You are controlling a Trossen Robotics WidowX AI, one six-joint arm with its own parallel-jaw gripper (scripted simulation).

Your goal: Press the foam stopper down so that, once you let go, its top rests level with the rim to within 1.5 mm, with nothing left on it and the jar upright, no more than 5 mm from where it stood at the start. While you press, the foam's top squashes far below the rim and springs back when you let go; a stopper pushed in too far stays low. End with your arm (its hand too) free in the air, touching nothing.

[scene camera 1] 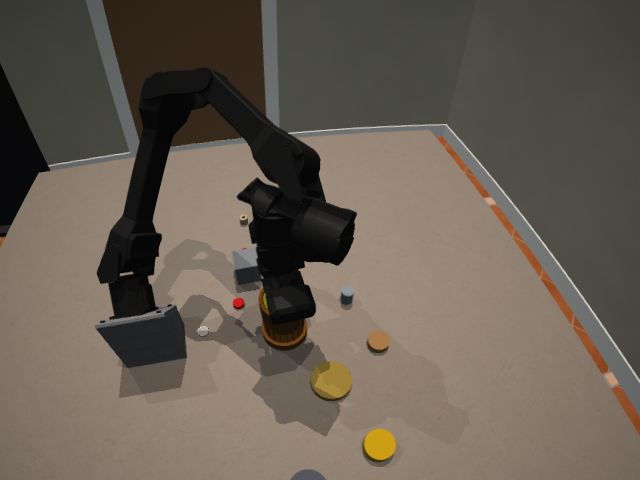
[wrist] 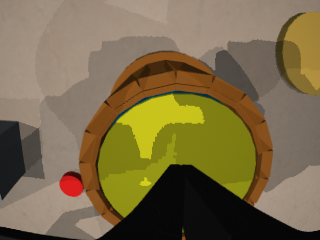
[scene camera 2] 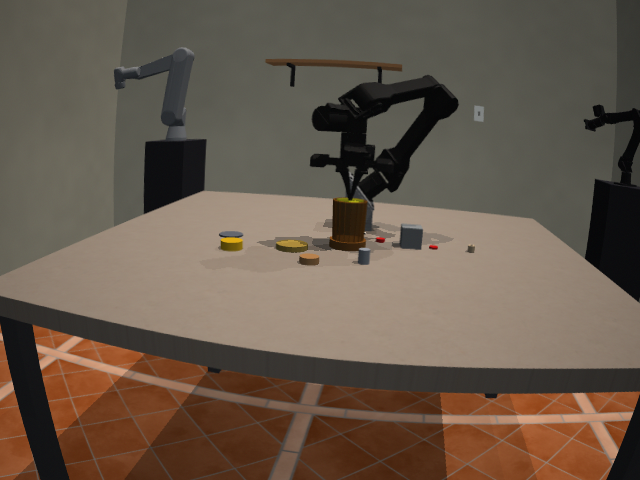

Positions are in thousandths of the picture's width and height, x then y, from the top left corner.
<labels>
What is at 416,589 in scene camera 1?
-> My gripper.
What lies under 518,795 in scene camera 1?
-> An olive disc.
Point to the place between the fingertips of my gripper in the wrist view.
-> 561,731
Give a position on a foam stopper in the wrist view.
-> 558,531
</labels>
